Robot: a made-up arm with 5 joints.
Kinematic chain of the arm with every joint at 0, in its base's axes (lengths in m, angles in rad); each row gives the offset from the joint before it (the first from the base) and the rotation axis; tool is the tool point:
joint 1: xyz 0 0 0.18 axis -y
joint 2: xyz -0.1 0 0.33 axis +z
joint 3: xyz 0 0.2 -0.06 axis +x
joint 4: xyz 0 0.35 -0.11 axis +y
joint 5: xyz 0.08 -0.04 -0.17 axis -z
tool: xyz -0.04 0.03 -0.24
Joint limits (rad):
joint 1: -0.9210..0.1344
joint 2: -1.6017..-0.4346
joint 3: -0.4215..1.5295
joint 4: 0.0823..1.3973
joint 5: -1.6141..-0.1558
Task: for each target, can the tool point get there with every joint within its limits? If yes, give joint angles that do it. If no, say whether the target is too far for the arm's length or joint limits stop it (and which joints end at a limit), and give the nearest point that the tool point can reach.
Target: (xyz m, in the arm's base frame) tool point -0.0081 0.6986 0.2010
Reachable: yes | joints -0.4340 -0.5224 0.4207 0.8095 -0.7563
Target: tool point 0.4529 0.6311 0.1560
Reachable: yes | joints -0.7598 -0.9065 1.0512 0.6558 -1.0743
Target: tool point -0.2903 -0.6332 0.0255
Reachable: no: joint limits stop it (at a limit: joint 1, joint 2, joint 3, joint 4, joint 5) | nearest point -0.1734 -0.0250 -0.1158 | short by 0.635 m
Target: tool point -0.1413 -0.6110 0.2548
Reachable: no: joint limits stop it (at a limit: joint 1, joint 2, joint 3, joint 4, joint 5) | nearest point -0.1734 -0.0250 -0.1158 | short by 0.694 m
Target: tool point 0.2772 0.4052 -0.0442
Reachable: yes | joints -0.1066 -0.8809 0.1661 0.2321 -1.1820
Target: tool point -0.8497 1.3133 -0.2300
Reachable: no: too far | nearest point -0.2441 0.6250 0.1548 | short by 0.994 m
